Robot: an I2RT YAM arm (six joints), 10 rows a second.
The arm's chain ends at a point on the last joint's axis. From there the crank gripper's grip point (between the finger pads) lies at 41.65 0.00 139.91 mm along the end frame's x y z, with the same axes.
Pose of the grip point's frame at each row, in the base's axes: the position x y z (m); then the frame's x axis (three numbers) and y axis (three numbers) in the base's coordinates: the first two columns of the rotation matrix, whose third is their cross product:
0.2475, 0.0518, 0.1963, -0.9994, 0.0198, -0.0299, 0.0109, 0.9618, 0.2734
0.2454, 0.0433, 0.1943, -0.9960, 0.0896, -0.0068, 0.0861, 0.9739, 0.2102
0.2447, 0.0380, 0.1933, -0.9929, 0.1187, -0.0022, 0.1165, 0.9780, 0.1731
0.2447, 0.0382, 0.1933, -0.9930, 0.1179, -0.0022, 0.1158, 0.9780, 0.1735
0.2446, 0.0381, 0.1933, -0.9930, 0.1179, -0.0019, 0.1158, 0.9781, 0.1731
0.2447, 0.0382, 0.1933, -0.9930, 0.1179, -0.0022, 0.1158, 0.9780, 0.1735
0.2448, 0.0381, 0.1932, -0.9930, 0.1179, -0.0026, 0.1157, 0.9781, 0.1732
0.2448, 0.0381, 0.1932, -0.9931, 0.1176, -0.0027, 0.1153, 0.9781, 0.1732
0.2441, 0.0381, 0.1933, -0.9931, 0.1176, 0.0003, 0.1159, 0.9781, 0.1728
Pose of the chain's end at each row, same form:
0.2843, 0.0128, 0.3321, -0.9994, 0.0198, -0.0299, 0.0109, 0.9618, 0.2734
0.2833, 0.0104, 0.3314, -0.9960, 0.0896, -0.0068, 0.0861, 0.9739, 0.2102
0.2829, 0.0090, 0.3312, -0.9929, 0.1187, -0.0022, 0.1165, 0.9780, 0.1731
0.2829, 0.0092, 0.3312, -0.9930, 0.1179, -0.0022, 0.1158, 0.9780, 0.1735
0.2828, 0.0092, 0.3312, -0.9930, 0.1179, -0.0019, 0.1158, 0.9781, 0.1731
0.2829, 0.0092, 0.3312, -0.9930, 0.1179, -0.0022, 0.1158, 0.9780, 0.1735
0.2829, 0.0092, 0.3311, -0.9930, 0.1179, -0.0026, 0.1157, 0.9781, 0.1732
0.2829, 0.0092, 0.3311, -0.9931, 0.1176, -0.0027, 0.1153, 0.9781, 0.1732
0.2827, 0.0092, 0.3311, -0.9931, 0.1176, 0.0003, 0.1159, 0.9781, 0.1728

